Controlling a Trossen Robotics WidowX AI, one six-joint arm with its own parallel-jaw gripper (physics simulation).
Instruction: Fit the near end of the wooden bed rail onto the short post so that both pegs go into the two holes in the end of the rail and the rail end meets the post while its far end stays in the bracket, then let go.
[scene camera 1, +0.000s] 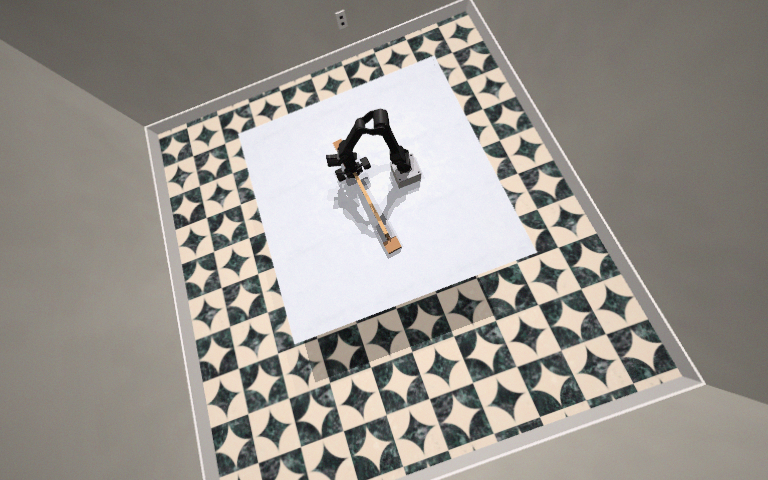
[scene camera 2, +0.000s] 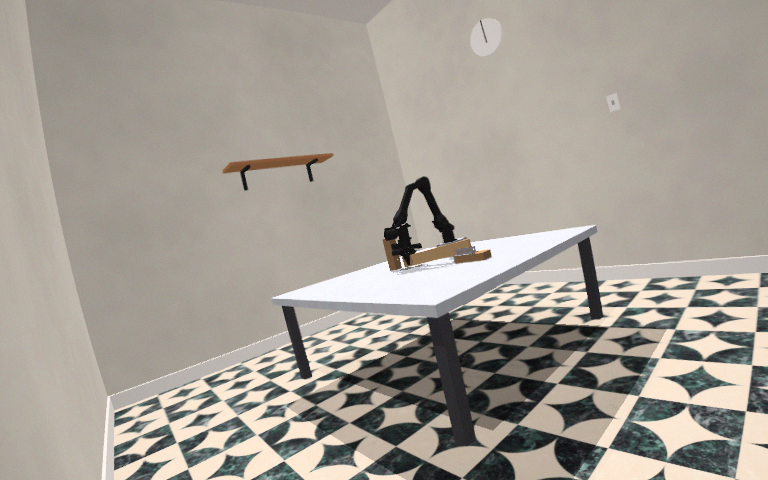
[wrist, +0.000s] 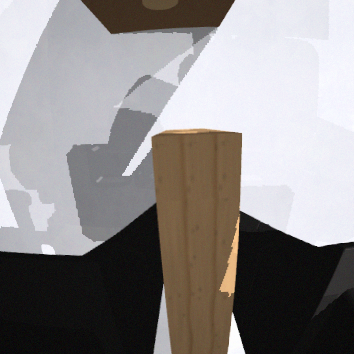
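Pixels of known places: gripper, fingertip midpoint: (scene camera 2: 410, 264) (wrist: 187, 206); arm's base, link origin: (scene camera 1: 404, 166) (scene camera 2: 449, 241).
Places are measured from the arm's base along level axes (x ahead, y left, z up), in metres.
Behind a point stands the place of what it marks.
The wooden bed rail (scene camera 1: 372, 206) {x 0.228, y 0.149, z 0.008 m} (scene camera 2: 438, 252) {x 0.241, y 0.130, z -0.019 m} (wrist: 197, 240) {x 0.261, y -0.100, z -0.014 m} runs from near the short post to the bracket (scene camera 1: 388, 238) {x 0.204, y 0.318, z -0.023 m} (scene camera 2: 465, 250) {x 0.221, y 0.294, z -0.029 m}. My gripper (scene camera 1: 355, 172) {x 0.258, y -0.081, z -0.066 m} (scene camera 2: 407, 259) {x 0.258, y -0.081, z -0.066 m} (wrist: 187, 206) {x 0.258, y -0.081, z -0.066 m} is shut on the rail close to its near end, one black finger against each side. The short post (scene camera 1: 337, 144) {x 0.285, y -0.191, z 0.100 m} (scene camera 2: 390, 254) {x 0.302, y -0.176, z 0.010 m} (wrist: 170, 22) {x 0.273, y -0.164, z -0.073 m} stands upright beyond that end. A stretch of table shows between post and rail end in the wrist view, so they are apart. Part of one peg (wrist: 160, 4) {x 0.274, y -0.151, z -0.029 m} shows at the top edge. The rail's holes do not show. The far end sits at the bracket.
The bracket is on a low wooden block (scene camera 1: 392, 246) {x 0.203, y 0.370, z -0.045 m} (scene camera 2: 475, 256) {x 0.241, y 0.356, z -0.058 m} on the white table (scene camera 1: 453, 226) {x -0.133, y 0.376, z -0.080 m} (scene camera 2: 362, 291) {x 0.709, y 0.095, z -0.080 m}. The arm's grey base (scene camera 1: 406, 174) {x 0.005, y 0.046, z 0.001 m} stands to one side of the rail. A wall shelf (scene camera 2: 277, 162) is in the background.
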